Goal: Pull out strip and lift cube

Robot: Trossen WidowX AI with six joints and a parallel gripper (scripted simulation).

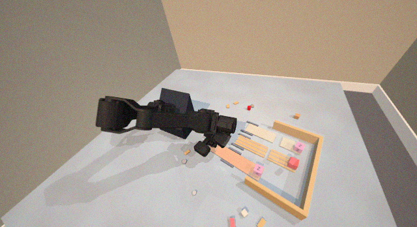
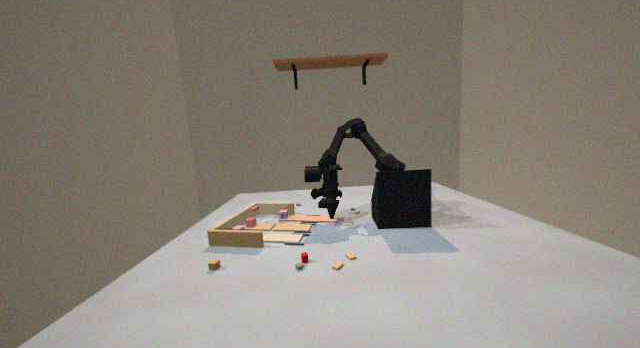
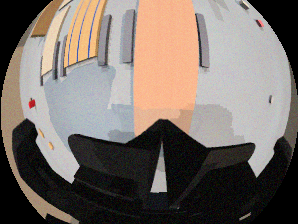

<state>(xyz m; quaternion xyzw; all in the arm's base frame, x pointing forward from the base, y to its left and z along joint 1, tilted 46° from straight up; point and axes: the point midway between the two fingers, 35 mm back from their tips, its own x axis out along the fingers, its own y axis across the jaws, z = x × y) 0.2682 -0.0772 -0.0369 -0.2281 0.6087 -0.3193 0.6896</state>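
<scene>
The strip is 100 mm ahead of my gripper tip and 20 mm to the right of it. From my gripper tip the other things lie so: white block 200 mm ahead, 180 mm to the right; red peg 60 mm ahead, 310 mm to the left, 10 mm above.
</scene>
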